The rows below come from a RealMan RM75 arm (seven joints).
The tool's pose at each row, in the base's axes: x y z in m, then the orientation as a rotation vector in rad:
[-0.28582 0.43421 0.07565 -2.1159 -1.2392 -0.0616]
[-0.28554 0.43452 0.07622 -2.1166 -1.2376 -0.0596]
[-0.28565 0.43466 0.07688 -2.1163 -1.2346 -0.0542]
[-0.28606 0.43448 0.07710 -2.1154 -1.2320 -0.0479]
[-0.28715 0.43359 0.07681 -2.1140 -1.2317 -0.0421]
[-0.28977 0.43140 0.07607 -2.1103 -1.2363 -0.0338]
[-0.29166 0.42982 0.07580 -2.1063 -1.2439 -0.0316]
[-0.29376 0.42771 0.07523 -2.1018 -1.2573 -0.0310]
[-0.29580 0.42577 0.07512 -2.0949 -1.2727 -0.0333]
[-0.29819 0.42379 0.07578 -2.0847 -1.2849 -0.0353]
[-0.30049 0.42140 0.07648 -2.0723 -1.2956 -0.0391]
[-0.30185 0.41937 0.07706 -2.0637 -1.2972 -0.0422]
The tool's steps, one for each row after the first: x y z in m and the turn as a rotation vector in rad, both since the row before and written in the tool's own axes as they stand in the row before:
[0.00059 -0.00018 -0.00034 0.0007 -0.0007 0.0018]
[0.00028 -0.00048 -0.00040 0.0032 -0.0019 0.0032]
[-0.00028 -0.00038 -0.00015 0.0039 -0.0024 0.0030]
[-0.00138 -0.00041 0.00003 0.0034 -0.0030 0.0012]
[-0.00336 -0.00094 0.00010 0.0047 -0.0060 -0.0020]
[-0.00233 -0.00083 -0.00011 0.0017 -0.0035 -0.0056]
[-0.00295 -0.00068 -0.00011 -0.0004 -0.0050 -0.0099]
[-0.00262 -0.00096 -0.00037 -0.0002 -0.0033 -0.0127]
[-0.00256 -0.00167 -0.00087 0.0035 -0.0009 -0.0119]
[-0.00280 -0.00153 -0.00115 0.0049 0.0016 -0.0122]
[-0.00206 -0.00085 -0.00115 0.0051 0.0041 -0.0050]

